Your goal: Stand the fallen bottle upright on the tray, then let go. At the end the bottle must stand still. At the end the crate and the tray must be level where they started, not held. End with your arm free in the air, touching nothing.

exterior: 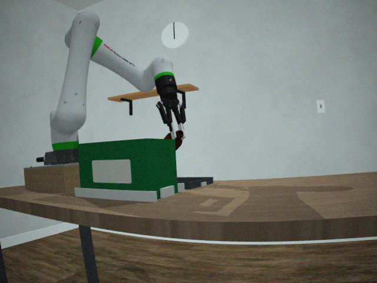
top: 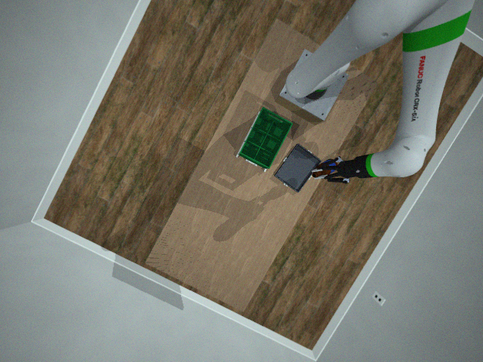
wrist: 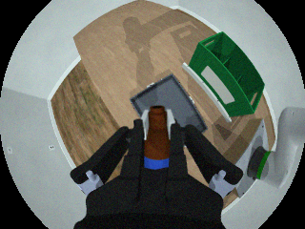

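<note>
Right now my hand is 4 cm above the bottle, 3 cm to the right of it and 3 cm past it. Round my hand: green crate 33 cm to the right, 13 cm below, 7 cm behind; tray 21 cm below, 5 cm to the right, 1 cm behind.
</note>
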